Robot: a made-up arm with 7 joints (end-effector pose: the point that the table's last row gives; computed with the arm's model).
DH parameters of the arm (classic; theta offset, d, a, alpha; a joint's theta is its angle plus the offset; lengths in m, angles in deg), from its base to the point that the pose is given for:
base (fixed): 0 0 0 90
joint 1: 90 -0.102 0 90
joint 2: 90 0 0 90
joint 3: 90 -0.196 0 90
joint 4: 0 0 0 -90
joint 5: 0 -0.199 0 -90
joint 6: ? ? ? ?
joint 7: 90 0 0 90
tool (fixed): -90 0 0 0
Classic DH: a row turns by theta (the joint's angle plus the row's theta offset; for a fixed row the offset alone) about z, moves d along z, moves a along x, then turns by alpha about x.
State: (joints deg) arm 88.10 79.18 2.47 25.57 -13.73 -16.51 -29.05
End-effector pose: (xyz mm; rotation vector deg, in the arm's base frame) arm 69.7 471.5 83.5 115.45 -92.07 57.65
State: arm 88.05 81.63 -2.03 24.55 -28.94 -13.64 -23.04
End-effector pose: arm 60.6 474.6 80.6 121.60 -73.81 35.33
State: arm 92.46 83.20 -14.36 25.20 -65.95 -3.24 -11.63
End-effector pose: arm 61.8 472.9 84.8 124.14 -26.55 -1.61
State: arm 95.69 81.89 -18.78 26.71 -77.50 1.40 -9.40
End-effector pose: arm 72.4 468.0 92.3 125.76 -12.86 -8.43
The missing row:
joint 6: -90 0 0 90
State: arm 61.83 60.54 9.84 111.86 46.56 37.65 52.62
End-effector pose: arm 114.5 223.7 145.1 -5.52 -112.60 -70.29
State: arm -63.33 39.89 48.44 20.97 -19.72 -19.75 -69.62
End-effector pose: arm -210.0 387.8 -158.4 120.24 1.06 -25.61
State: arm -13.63 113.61 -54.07 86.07 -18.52 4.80 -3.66
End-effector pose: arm 98.3 358.5 -89.0 46.59 8.38 -113.26
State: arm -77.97 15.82 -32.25 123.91 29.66 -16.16 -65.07
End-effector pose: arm -74.4 40.4 -158.7 18.84 -24.14 44.13
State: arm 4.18 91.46 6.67 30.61 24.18 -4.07 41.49
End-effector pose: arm 98.8 468.9 28.4 44.47 -46.65 -18.59
